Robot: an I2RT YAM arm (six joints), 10 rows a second.
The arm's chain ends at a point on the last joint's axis. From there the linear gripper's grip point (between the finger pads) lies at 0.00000 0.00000 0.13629 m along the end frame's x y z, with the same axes.
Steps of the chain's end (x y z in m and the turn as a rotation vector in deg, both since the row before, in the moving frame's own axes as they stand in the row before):
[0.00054, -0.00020, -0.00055, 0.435, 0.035, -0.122]
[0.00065, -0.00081, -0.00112, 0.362, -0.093, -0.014]
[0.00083, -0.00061, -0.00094, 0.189, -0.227, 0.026]
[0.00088, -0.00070, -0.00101, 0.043, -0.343, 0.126]
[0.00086, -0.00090, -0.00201, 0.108, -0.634, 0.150]
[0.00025, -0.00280, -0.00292, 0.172, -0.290, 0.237]
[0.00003, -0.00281, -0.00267, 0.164, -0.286, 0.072]
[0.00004, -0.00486, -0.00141, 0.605, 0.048, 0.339]
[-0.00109, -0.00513, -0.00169, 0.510, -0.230, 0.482]
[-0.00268, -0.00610, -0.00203, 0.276, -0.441, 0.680]
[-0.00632, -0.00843, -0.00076, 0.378, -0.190, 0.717]
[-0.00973, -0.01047, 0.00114, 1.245, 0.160, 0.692]
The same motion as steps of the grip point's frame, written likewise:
[0.00062, -0.00123, -0.00055, 0.435, 0.035, -0.122]
[0.00043, -0.00167, -0.00112, 0.362, -0.093, -0.014]
[0.00029, -0.00106, -0.00094, 0.189, -0.227, 0.026]
[0.00006, -0.00080, -0.00101, 0.043, -0.343, 0.126]
[-0.00065, -0.00116, -0.00202, 0.108, -0.634, 0.150]
[-0.00044, -0.00321, -0.00292, 0.172, -0.290, 0.237]
[-0.00065, -0.00320, -0.00267, 0.164, -0.286, 0.072]
[0.00016, -0.00630, -0.00142, 0.605, 0.048, 0.339]
[-0.00163, -0.00635, -0.00170, 0.510, -0.230, 0.482]
[-0.00373, -0.00676, -0.00204, 0.276, -0.441, 0.680]
[-0.00677, -0.00933, -0.00076, 0.378, -0.190, 0.717]
[-0.00933, -0.01343, 0.00111, 1.245, 0.160, 0.692]

